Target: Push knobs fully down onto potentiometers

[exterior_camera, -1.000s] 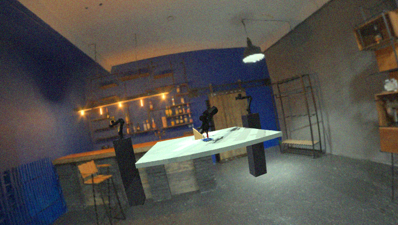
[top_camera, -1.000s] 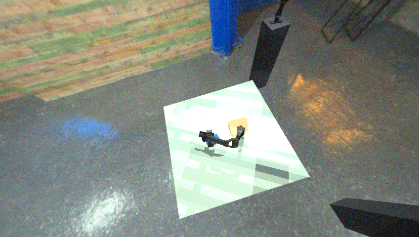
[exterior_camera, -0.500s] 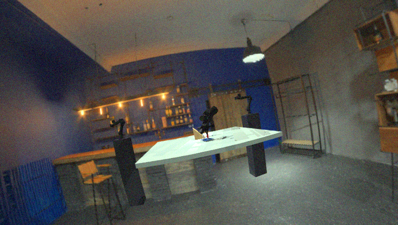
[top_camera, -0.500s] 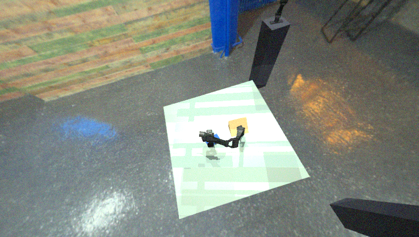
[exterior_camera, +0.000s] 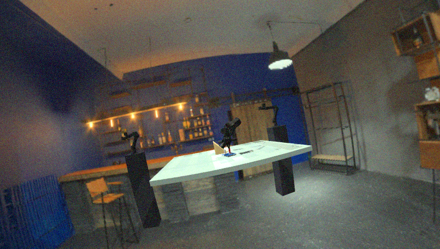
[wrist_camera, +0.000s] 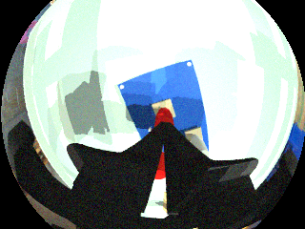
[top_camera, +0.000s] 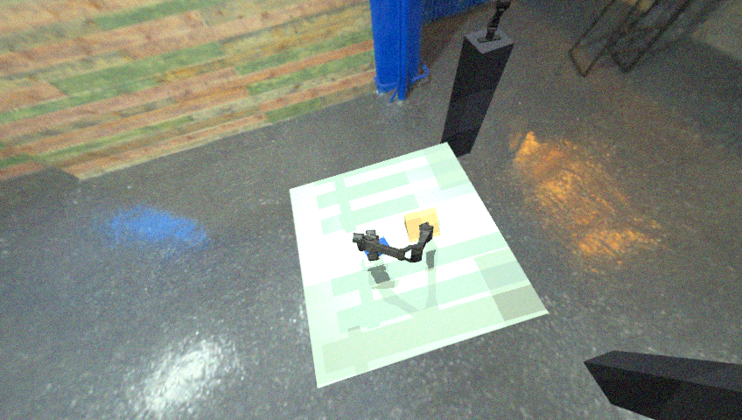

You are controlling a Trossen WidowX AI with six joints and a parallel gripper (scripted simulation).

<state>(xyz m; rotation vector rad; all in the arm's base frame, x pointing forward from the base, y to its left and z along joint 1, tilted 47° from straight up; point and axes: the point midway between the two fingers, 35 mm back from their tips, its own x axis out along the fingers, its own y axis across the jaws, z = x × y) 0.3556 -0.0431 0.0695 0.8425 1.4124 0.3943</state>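
The potentiometer lies 30 mm below my gripper tip.
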